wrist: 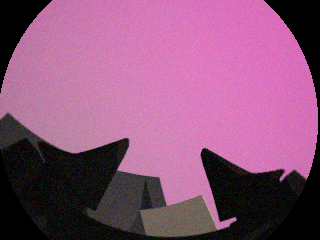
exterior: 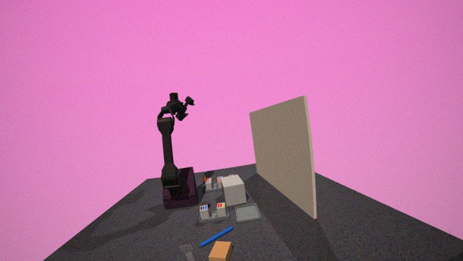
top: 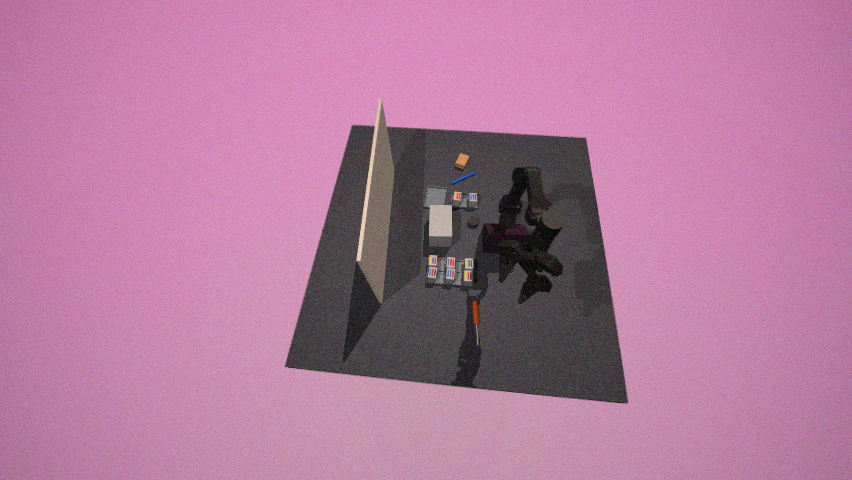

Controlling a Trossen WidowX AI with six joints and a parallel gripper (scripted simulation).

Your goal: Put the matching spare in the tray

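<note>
Right now my gripper tip is 630 mm to the left of the grey spare, 500 mm above it and 120 mm short of it. From my gripper tip the other things lie so: white mounted unit (490 mm below, 460 mm to the right, 190 mm ahead); grey rimmed tray (650 mm to the right, 540 mm below, 230 mm ahead); beige wall panel (450 mm to the right, 440 mm ahead, 320 mm below).
</note>
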